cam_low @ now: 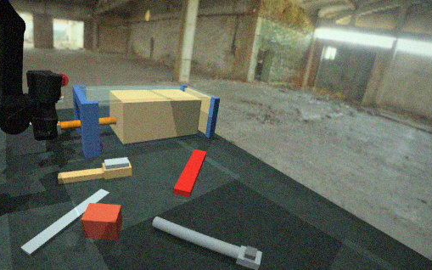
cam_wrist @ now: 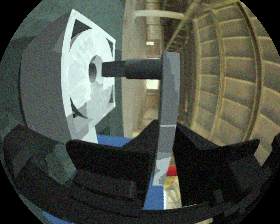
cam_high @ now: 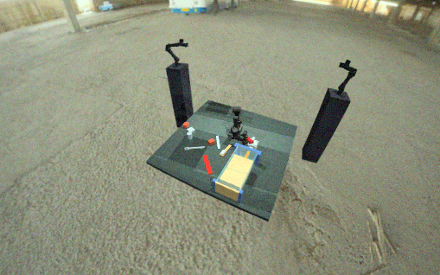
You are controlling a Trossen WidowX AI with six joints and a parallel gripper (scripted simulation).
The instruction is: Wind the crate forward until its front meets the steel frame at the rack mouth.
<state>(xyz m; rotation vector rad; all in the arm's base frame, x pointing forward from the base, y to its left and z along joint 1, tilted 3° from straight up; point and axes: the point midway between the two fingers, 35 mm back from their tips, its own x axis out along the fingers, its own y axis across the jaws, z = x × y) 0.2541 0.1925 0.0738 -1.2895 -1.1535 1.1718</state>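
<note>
Now: the winch handle 1 cm ahead of my gripper tip, 1 cm to the right of it and 1 cm above it. Round my gripper tip: wooden-handled tool (9 cm ahead, 25 cm to the right, 13 cm below); winch (6 cm behind, 1 cm to the right, 12 cm below); red knob (5 cm ahead, 2 cm to the right, 4 cm above).
</note>
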